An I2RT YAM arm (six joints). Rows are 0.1 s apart.
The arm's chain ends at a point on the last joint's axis. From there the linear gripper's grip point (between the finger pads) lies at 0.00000 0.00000 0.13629 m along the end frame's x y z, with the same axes.
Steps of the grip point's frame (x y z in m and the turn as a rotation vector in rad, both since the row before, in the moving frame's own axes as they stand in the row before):
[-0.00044 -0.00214 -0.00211 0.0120 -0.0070 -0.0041]
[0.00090 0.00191 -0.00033 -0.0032 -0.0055 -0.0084]
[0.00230 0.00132 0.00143 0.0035 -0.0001 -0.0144]
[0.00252 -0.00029 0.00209 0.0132 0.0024 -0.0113]
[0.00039 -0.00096 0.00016 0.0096 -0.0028 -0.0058]
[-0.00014 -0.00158 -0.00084 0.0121 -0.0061 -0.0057]
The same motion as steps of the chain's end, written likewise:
[0.00052 -0.00051 -0.00210 0.0120 -0.0070 -0.0041]
[0.00165 0.00147 -0.00033 -0.0032 -0.0055 -0.0084]
[0.00232 0.00180 0.00143 0.0035 -0.0001 -0.0144]
[0.00220 0.00151 0.00210 0.0132 0.0024 -0.0113]
[0.00078 0.00035 0.00017 0.0096 -0.0028 -0.0058]
[0.00070 0.00007 -0.00083 0.0121 -0.0061 -0.0057]

